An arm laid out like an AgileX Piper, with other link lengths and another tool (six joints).
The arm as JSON. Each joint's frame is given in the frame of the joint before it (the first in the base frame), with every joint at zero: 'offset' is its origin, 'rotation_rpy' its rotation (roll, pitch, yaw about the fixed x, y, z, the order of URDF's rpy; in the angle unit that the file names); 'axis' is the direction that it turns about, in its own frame. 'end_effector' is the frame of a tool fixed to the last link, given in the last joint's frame.
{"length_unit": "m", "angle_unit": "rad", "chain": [
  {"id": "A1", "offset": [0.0, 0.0, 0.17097], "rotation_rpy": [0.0, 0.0, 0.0], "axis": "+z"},
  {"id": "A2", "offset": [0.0, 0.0, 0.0], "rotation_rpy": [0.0, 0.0, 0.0], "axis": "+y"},
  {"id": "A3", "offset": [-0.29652, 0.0, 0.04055], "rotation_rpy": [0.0, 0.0, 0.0], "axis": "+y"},
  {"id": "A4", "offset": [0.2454, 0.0, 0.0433], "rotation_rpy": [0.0, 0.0, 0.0], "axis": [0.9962, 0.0, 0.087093]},
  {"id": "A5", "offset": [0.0, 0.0, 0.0], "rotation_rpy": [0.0, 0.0, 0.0], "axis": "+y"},
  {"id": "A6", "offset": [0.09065, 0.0, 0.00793], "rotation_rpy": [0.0, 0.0, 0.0], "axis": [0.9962, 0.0, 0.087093]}
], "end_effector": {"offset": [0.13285, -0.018, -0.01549], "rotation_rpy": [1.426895, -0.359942, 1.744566]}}
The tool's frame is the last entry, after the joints.
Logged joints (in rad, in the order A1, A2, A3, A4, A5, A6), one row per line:
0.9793 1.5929 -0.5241 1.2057 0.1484 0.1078
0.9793 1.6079 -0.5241 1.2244 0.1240 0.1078
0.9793 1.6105 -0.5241 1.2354 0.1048 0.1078
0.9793 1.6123 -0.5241 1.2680 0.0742 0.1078
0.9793 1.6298 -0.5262 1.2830 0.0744 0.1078
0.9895 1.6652 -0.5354 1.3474 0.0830 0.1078
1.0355 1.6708 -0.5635 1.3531 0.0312 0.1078
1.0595 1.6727 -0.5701 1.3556 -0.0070 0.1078
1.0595 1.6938 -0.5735 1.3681 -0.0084 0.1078
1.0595 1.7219 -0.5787 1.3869 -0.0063 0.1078
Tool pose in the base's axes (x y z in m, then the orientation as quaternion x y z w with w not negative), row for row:
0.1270 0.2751 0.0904 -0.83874 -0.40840 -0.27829 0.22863
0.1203 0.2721 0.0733 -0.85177 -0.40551 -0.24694 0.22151
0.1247 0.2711 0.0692 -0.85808 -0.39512 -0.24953 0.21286
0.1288 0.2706 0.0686 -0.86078 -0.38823 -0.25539 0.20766
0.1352 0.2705 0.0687 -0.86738 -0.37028 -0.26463 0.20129
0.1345 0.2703 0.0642 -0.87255 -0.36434 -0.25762 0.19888
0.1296 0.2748 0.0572 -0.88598 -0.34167 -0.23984 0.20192
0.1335 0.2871 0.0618 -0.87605 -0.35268 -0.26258 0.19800
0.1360 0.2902 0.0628 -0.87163 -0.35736 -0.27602 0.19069
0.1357 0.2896 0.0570 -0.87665 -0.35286 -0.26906 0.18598
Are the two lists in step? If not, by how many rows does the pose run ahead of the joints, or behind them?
The pose runs 1 row behind the joints: the pose in row i belongs to the joints in row i - 1.
